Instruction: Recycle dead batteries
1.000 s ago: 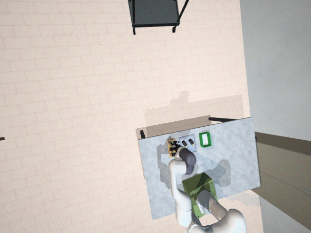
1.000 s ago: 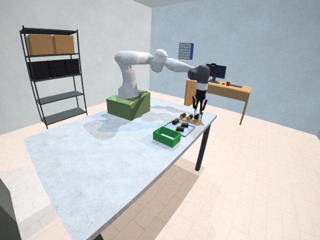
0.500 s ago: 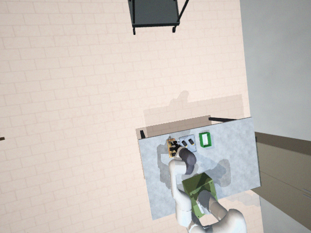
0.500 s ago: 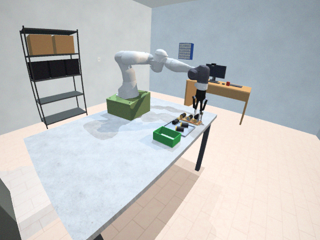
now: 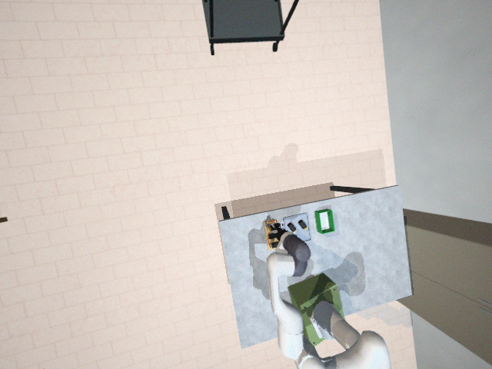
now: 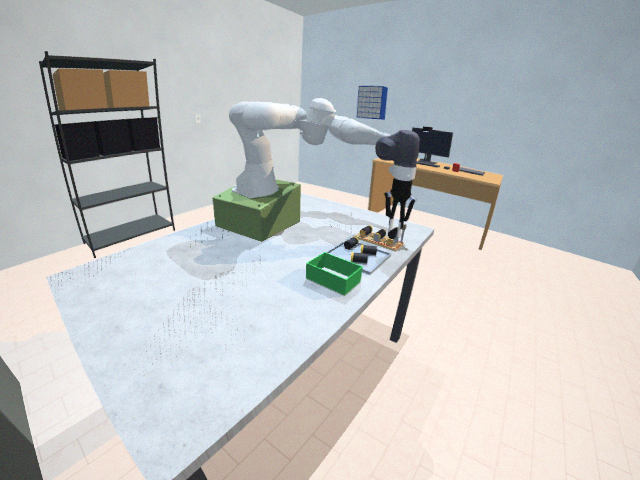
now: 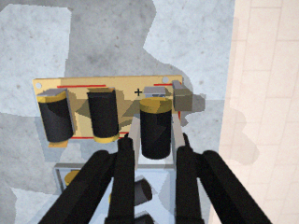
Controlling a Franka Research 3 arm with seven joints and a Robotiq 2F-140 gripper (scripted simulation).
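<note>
My gripper is now 30 mm short of the post, 40 mm to the right of it and 40 mm above it. The rest, counted from my hand: grey tray 90 mm behind, 170 mm to the right, 80 mm below; then green recycling box 90 mm behind, 380 mm to the right, 70 mm below.
</note>
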